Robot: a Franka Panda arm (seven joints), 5 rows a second.
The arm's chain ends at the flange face. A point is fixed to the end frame.
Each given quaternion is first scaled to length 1.
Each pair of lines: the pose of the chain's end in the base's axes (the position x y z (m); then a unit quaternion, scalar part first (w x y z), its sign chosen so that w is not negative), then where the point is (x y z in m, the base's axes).
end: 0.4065, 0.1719, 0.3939, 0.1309, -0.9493, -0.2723, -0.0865
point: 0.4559 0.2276 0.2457
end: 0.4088, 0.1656, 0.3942, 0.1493, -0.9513, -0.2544, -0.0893
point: 0.4587 0.2254 0.2477
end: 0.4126, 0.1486, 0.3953, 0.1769, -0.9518, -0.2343, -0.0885
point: 0.4614 0.2149 0.2513
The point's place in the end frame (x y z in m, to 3 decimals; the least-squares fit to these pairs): 0.034 0.011 0.162
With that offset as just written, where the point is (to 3 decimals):
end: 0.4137, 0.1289, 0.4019, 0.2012, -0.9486, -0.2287, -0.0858
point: 0.460 0.202 0.260
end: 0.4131, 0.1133, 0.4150, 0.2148, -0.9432, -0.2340, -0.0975
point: 0.462 0.191 0.277
